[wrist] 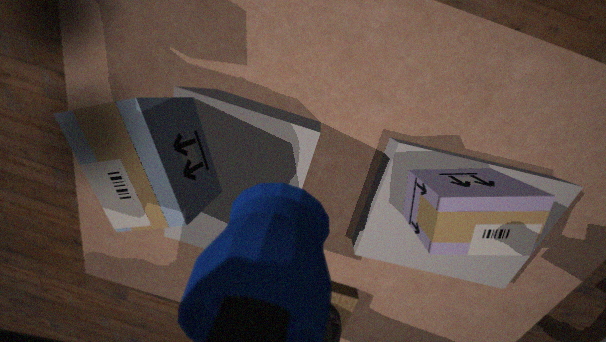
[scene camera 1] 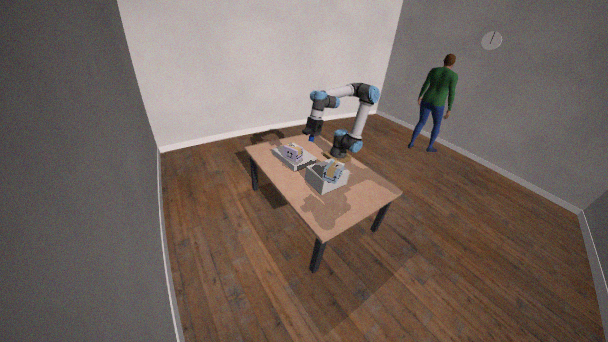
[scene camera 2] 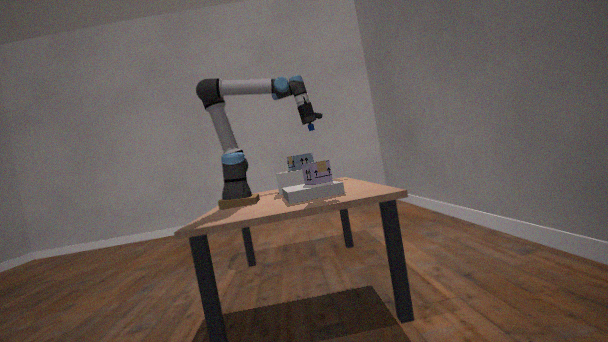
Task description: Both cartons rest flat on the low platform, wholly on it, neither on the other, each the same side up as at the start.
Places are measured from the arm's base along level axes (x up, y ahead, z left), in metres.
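Where they show: end effector, tool point: (wrist: 279,225) (scene camera 1: 310,140) (scene camera 2: 312,130); arm's base, origin of the base link: (scene camera 1: 338,153) (scene camera 2: 237,197).
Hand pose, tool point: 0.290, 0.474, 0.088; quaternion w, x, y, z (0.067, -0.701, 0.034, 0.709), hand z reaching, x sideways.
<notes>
Things, the pixels of their top centre, and the offset from my tool point, as dx, dy, dz. Level surfaces: height alone.
- lilac carton, middle of its top: (wrist: 488,227) (scene camera 2: 314,162) (scene camera 1: 293,146) -0.180, -0.072, -0.252
- low grey platform, middle of its top: (wrist: 457,224) (scene camera 2: 309,185) (scene camera 1: 294,153) -0.283, -0.128, -0.302
- light blue carton, middle of its top: (wrist: 124,173) (scene camera 2: 299,154) (scene camera 1: 334,165) -0.122, -0.065, +0.180
- taller grey block, middle of its top: (wrist: 231,191) (scene camera 2: 296,170) (scene camera 1: 328,168) -0.211, -0.111, +0.099
- wooden table, its level: dx -0.331
The lilac carton (scene camera 1: 292,153) (scene camera 2: 318,172) (wrist: 492,203) stands upright on the low grey platform (scene camera 1: 299,165) (scene camera 2: 315,193) (wrist: 385,242), with platform surface showing around it in the wrist view. The light blue carton (scene camera 1: 333,171) (scene camera 2: 300,161) (wrist: 132,160) stands upright at one end of the taller grey block (scene camera 1: 320,184) (scene camera 2: 286,181) (wrist: 250,145). Its arrows point up in the second scene view. My gripper, a blue suction cup (scene camera 1: 311,138) (scene camera 2: 311,128) (wrist: 280,200), is open and holds nothing. It hangs high above the table, apart from both cartons.
The wooden table (scene camera 1: 370,187) (scene camera 2: 370,187) (wrist: 450,75) bears both supports, with a gap between them. The arm's base (scene camera 1: 340,150) (scene camera 2: 236,187) stands near one long edge. A person in a green top (scene camera 1: 440,87) stands on the floor beyond the table.
</notes>
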